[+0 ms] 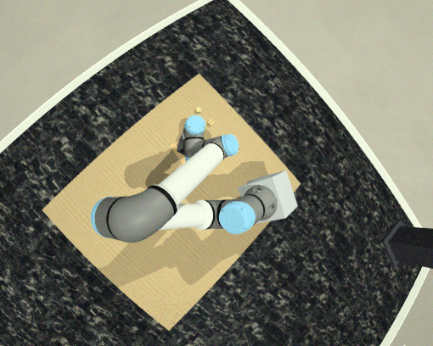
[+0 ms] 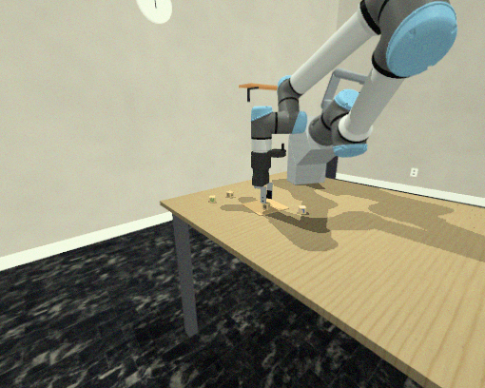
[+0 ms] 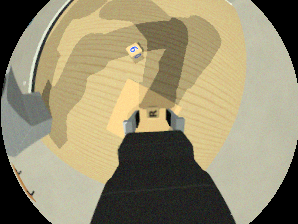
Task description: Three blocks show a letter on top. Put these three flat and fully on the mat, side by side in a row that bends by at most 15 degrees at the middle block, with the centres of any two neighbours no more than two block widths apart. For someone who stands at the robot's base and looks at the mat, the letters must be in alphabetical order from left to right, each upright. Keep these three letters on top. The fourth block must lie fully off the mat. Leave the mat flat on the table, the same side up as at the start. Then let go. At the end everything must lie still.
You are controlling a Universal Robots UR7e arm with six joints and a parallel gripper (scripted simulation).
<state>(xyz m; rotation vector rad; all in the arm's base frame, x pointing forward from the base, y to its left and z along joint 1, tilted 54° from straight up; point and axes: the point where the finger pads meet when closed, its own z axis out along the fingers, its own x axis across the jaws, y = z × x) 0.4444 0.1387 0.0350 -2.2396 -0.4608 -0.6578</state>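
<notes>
My gripper is now 10 mm past the mat, 30 mm to the left of it and 50 mm above it.
</notes>
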